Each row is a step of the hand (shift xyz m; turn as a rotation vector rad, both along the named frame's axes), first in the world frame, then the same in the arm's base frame.
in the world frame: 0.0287 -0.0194 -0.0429 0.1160 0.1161 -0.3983
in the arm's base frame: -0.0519 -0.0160 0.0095 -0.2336 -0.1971 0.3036
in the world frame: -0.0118 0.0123 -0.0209 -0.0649 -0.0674 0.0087
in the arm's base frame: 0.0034 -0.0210 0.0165 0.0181 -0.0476 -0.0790
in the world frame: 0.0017 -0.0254 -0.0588 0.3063 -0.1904 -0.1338
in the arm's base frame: -0.0440 -0.0464 0.0041 -0.3774 0.0703 -0.0249
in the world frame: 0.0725 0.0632 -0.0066 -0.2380 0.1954 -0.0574
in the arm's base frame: -0.0244 0.0534 0.0765 0.2320 -0.1653 0.1303
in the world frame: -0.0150 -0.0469 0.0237 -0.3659 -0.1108 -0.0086
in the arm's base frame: 0.0005 -0.0004 -0.0546 0.2011 -0.2652 -0.1884
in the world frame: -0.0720 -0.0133 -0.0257 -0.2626 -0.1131 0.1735
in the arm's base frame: 0.0311 -0.0684 -0.0193 0.2217 -0.0639 -0.2421
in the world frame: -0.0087 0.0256 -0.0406 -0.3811 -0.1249 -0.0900
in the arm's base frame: -0.0027 -0.0312 0.0374 0.1627 -0.3374 -0.1692
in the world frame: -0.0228 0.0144 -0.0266 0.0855 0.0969 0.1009
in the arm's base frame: 0.0092 -0.0321 0.0179 0.0385 0.1467 0.0622
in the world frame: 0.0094 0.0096 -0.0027 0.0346 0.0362 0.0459
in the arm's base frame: -0.0034 0.0058 0.0119 0.0168 0.0626 0.0204
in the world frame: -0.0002 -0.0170 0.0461 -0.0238 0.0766 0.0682
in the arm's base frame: 0.0160 0.0309 -0.0347 0.0890 0.0475 0.0301
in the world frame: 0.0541 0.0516 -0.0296 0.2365 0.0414 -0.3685
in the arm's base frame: -0.0289 0.0225 0.0716 -0.3391 -0.1088 0.2581
